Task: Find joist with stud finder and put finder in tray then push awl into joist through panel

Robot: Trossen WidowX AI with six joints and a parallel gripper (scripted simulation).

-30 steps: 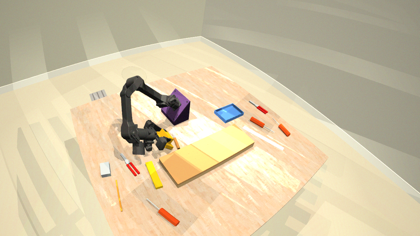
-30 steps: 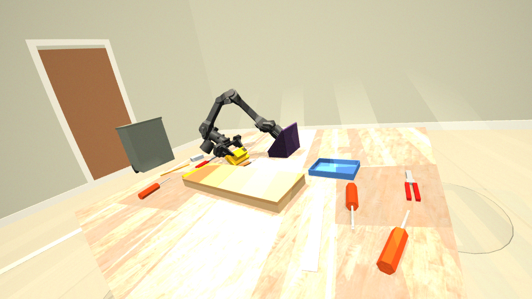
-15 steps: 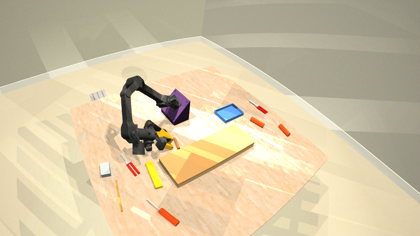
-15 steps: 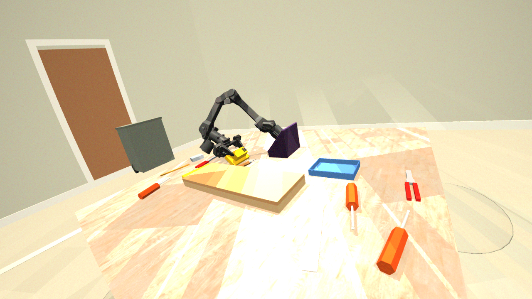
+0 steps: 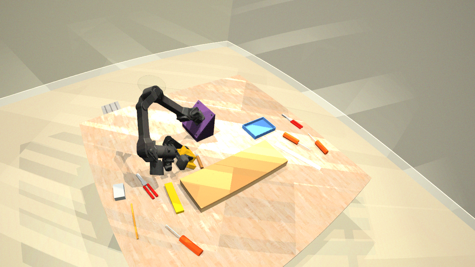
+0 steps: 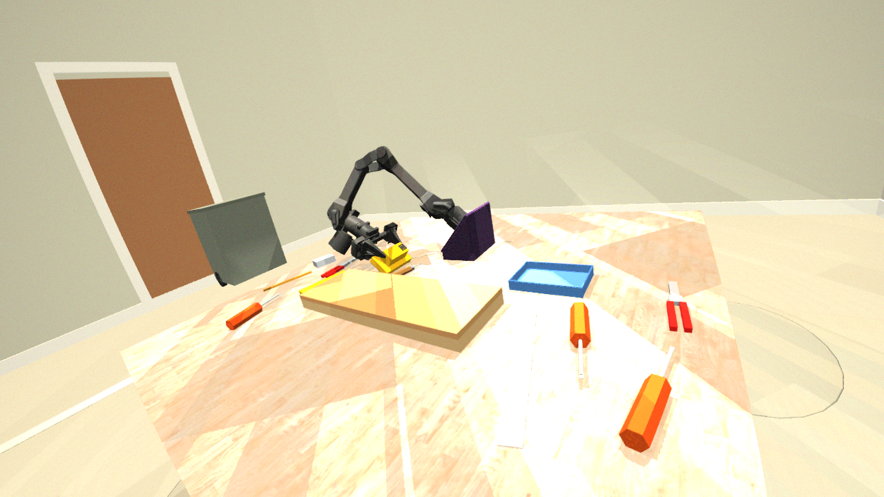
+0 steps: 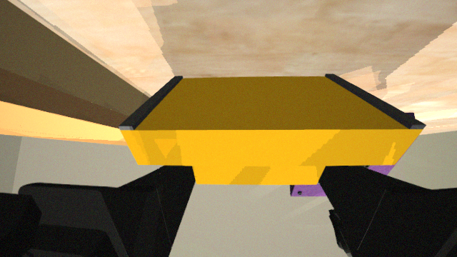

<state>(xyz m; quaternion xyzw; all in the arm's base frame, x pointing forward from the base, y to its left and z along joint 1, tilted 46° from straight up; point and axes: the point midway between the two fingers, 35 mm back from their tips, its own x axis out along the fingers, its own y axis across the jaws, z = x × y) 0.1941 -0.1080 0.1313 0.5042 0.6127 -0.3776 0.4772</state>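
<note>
Right now the yellow stud finder is 1 cm behind my gripper tip. The rest, counted from my gripper tip: yellow level: 18 cm ahead, 15 cm to the right, 5 cm below; then grey block: 6 cm ahead, 38 cm to the right, 5 cm below; then awl: 5 cm to the left, 5 cm below.
</note>
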